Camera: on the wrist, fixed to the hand. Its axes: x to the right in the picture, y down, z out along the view.
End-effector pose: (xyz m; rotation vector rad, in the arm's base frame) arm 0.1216 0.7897 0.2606 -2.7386 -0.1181 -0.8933
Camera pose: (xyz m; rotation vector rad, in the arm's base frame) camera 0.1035 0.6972 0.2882 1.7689 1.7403 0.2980
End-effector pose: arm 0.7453 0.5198 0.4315 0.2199 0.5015 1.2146
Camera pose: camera 0.6513 0.5435 0.4157 -0.2664 -0.0724 -0.3315
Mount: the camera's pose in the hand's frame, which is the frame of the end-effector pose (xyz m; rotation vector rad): 0.0019 0.0803 -0.0565 -0.4209 -0.4487 -1.6032
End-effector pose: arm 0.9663 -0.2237 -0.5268 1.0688 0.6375 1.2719
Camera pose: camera 0.8824 -0.2103 -0.4776 0.2063 0.5787 -0.2500
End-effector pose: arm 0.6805 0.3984 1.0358 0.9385 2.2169 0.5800
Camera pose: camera 0.6764 0.4437 1.1228 -0.8812 1.6214 0.0001
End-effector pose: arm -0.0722 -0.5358 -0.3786 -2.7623 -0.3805 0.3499
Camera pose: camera -0.0369 -0.6245 -0.3556 1.7010 2.5813 -0.4075
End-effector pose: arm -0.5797 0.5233 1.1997 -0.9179 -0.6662 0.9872
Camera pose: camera -0.5652 0.5260 1.1026 -0.2389 -1.6312 -0.4459
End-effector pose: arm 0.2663 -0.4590 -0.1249 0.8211 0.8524 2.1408
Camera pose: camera 0.1948 -0.5203 -0.0969 0.1522 0.4449 0.6052
